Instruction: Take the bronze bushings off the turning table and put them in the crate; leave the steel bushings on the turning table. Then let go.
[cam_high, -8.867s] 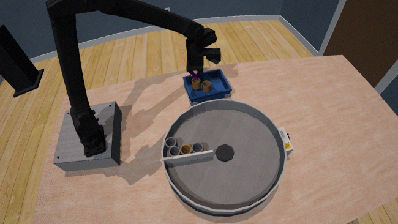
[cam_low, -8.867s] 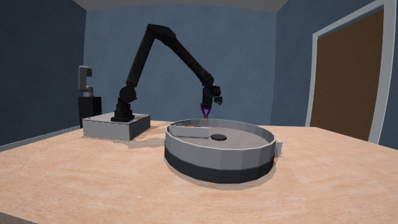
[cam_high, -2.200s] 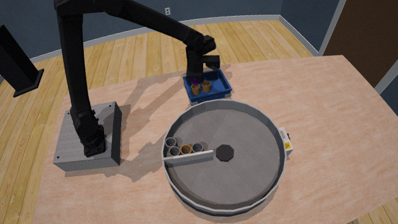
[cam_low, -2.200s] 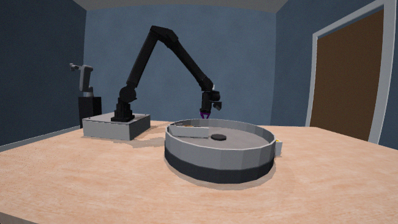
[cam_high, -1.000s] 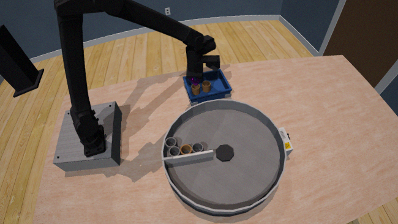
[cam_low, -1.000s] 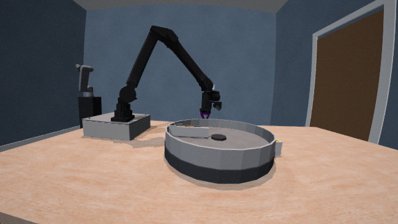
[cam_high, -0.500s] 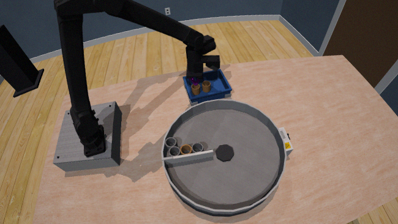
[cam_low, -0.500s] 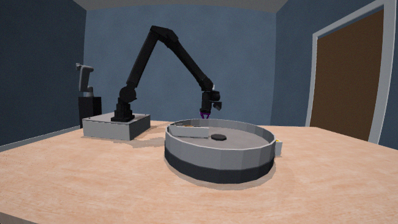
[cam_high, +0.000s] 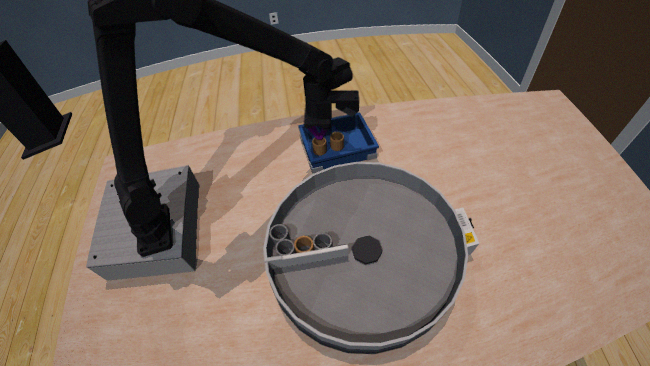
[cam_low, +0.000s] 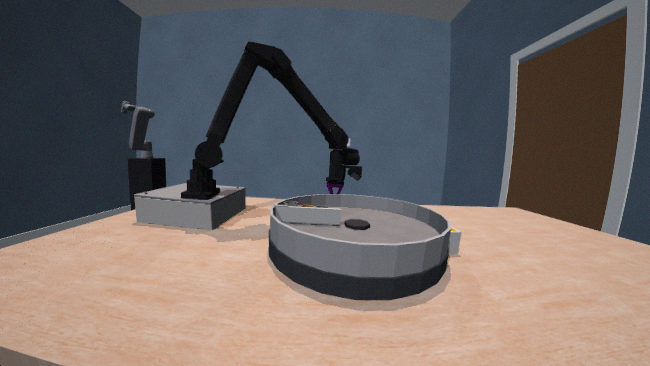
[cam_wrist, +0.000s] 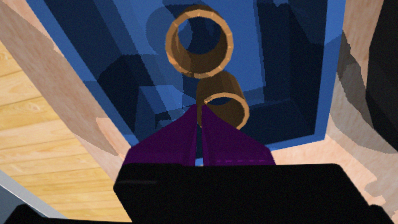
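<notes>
Now: hand 5 cm short of the blue crate, 2 cm to the left of it and 2 cm above it. Also, from my hand: turning table 2 cm behind, 37 cm to the right, 1 cm above.
</notes>
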